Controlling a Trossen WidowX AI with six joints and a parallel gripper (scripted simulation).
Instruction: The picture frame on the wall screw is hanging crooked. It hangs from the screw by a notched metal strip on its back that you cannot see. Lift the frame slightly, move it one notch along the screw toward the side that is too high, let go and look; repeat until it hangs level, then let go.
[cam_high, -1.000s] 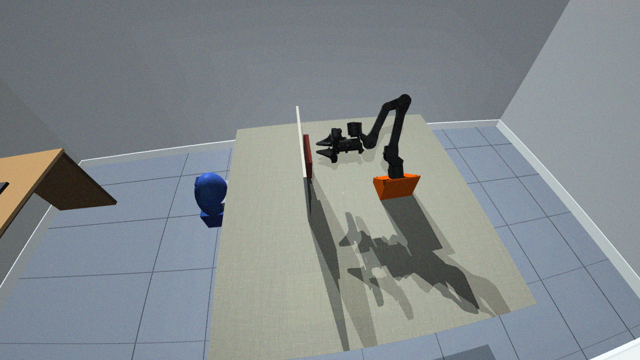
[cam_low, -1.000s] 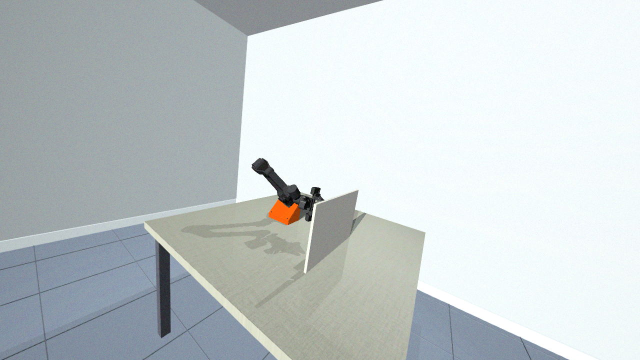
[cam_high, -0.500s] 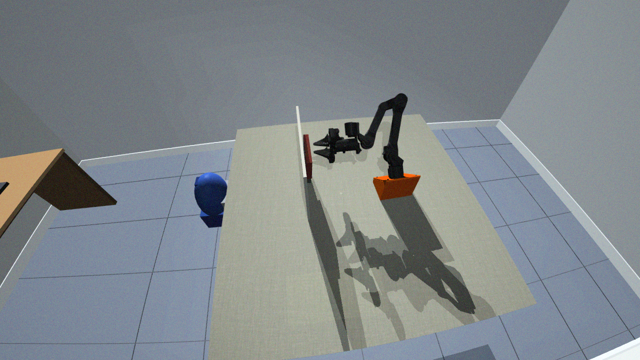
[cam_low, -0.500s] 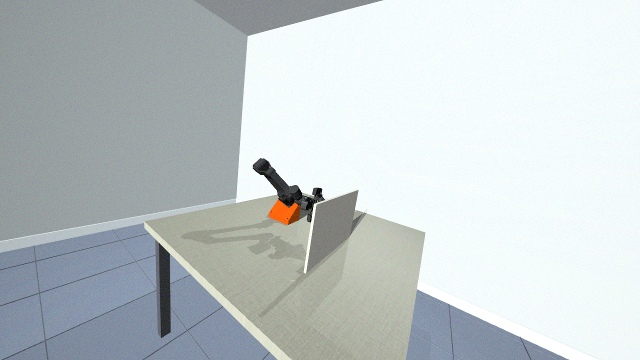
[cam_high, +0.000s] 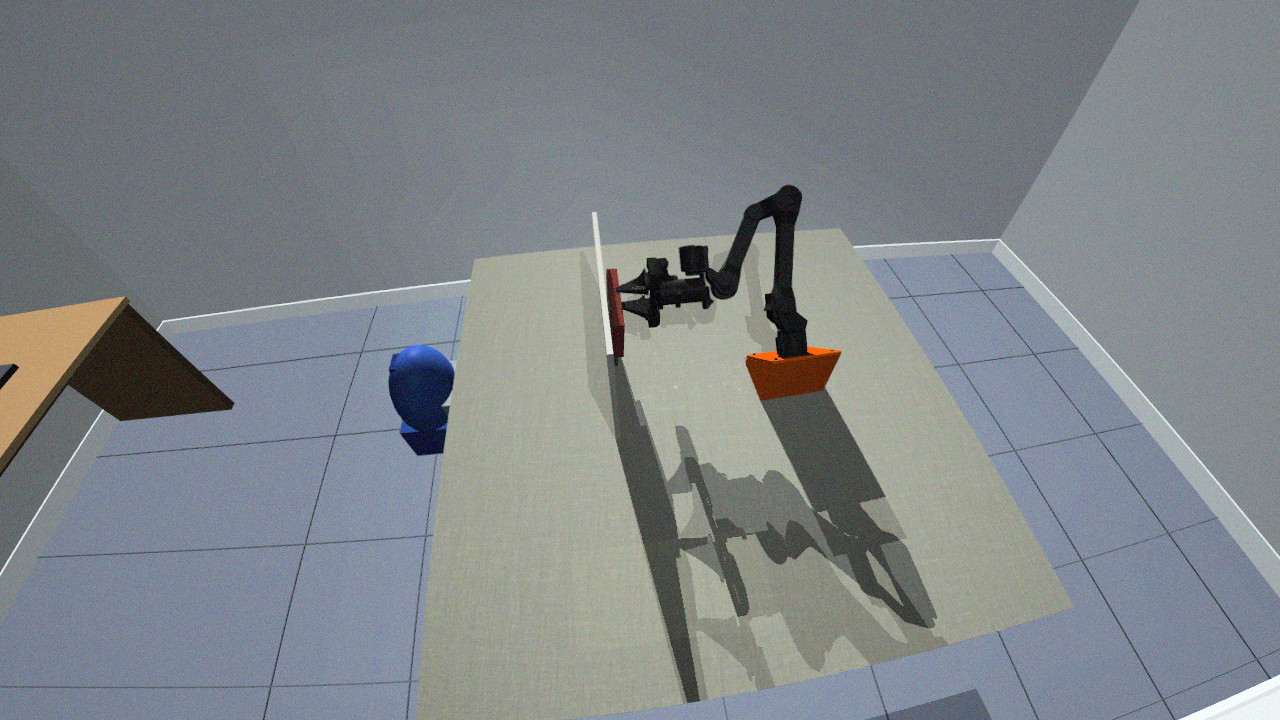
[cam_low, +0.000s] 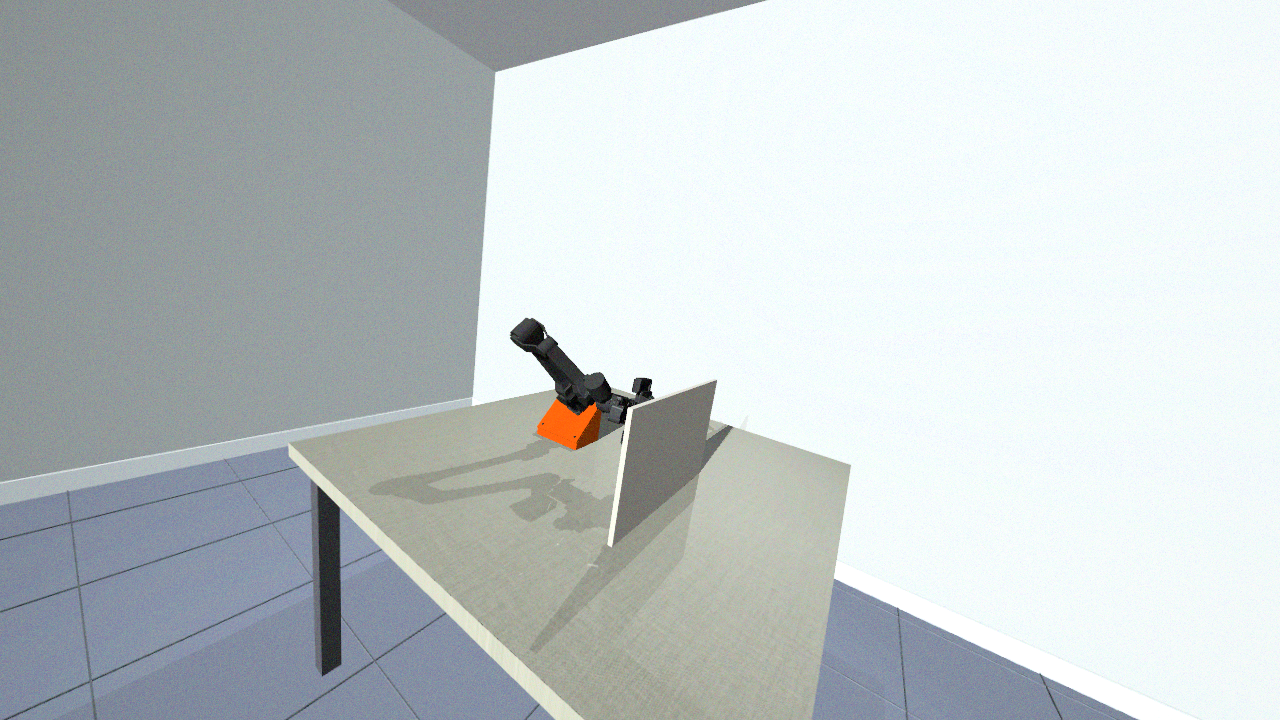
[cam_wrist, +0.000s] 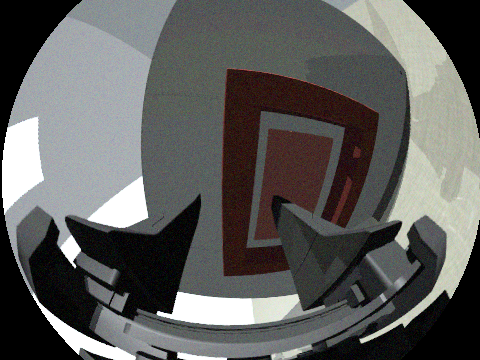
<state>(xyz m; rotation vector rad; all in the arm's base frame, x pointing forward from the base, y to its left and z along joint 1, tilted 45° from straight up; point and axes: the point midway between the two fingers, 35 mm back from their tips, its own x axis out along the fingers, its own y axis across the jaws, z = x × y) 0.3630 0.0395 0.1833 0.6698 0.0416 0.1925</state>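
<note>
Right now my gripper tip is 50 mm above the dark red picture frame and 10 mm short of it. Round my gripper tip: white wall panel: 60 mm below, 20 mm ahead, 10 mm to the left.
</note>
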